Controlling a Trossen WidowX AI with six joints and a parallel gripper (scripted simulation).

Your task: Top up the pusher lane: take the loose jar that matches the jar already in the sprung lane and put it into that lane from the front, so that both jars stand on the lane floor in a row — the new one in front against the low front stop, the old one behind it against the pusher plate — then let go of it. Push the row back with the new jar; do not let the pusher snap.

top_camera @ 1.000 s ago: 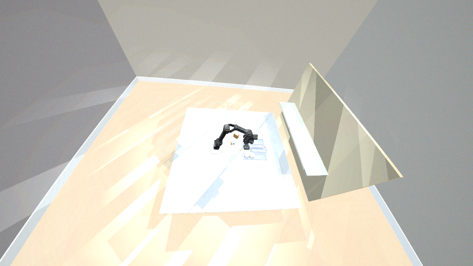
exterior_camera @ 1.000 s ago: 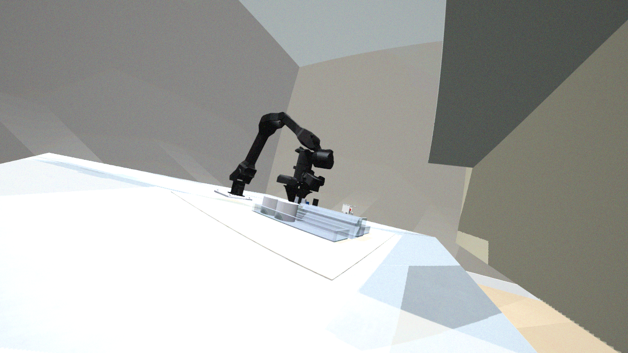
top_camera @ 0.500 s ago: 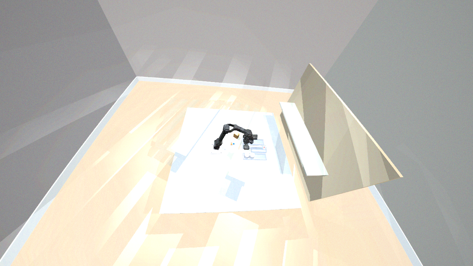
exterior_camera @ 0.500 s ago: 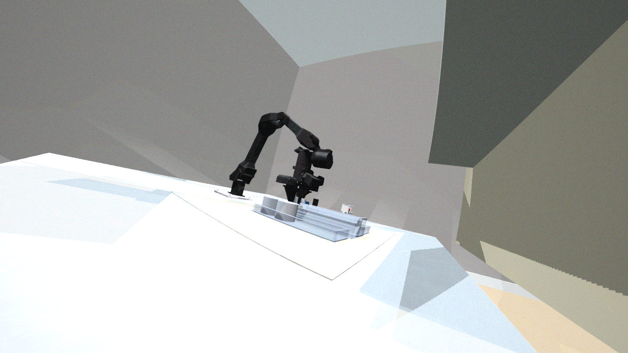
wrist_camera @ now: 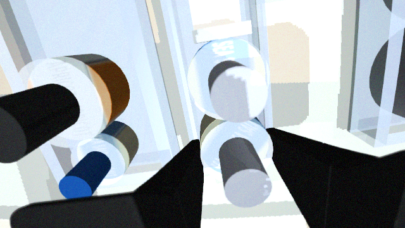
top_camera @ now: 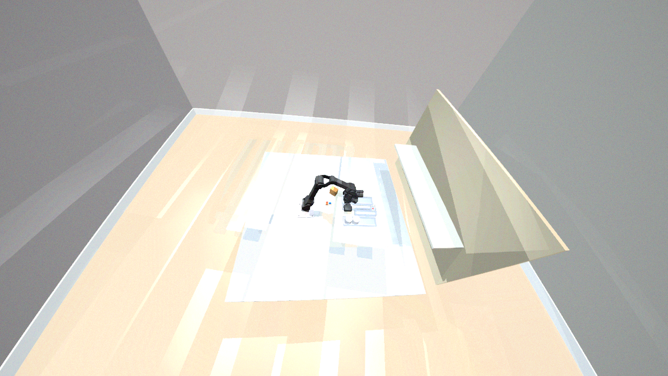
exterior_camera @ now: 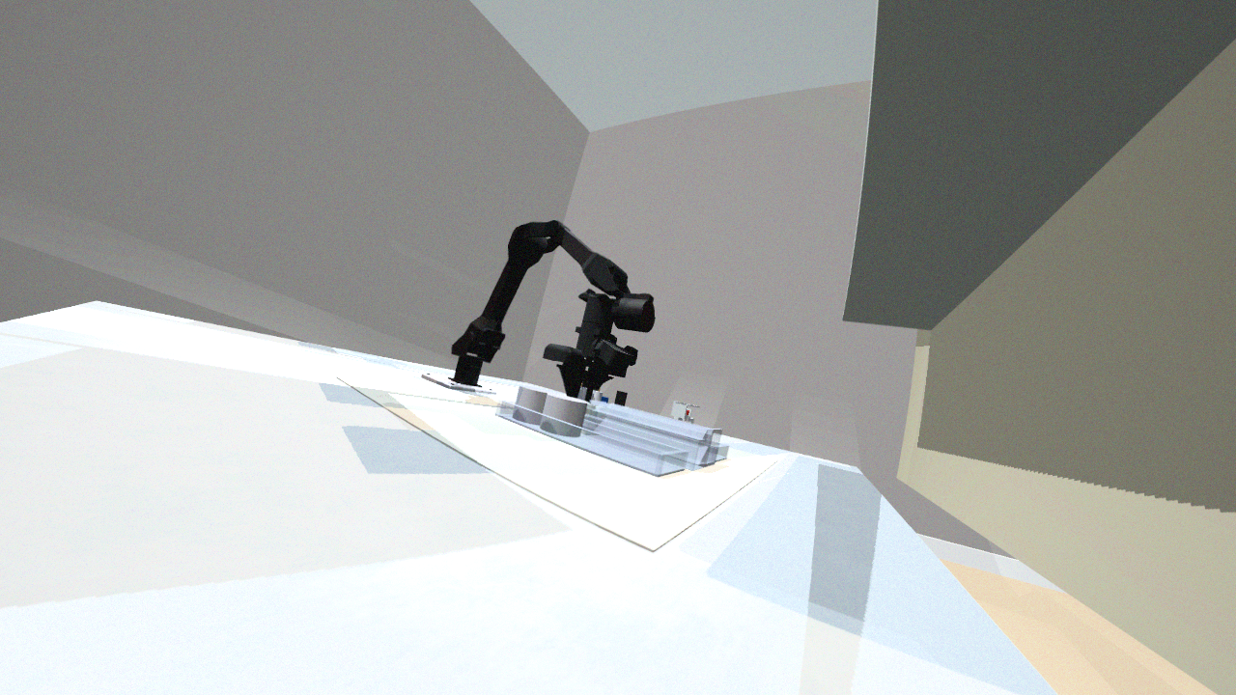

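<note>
My gripper tip is now 15 cm short of the clear rack, 1 cm to the left of it and 1 cm above it. From my gripper tip the other things lie so: brown box 11 cm behind, 13 cm to the left, 1 cm above; white shelf 51 cm ahead, 6 cm to the left, 34 cm above.
</note>
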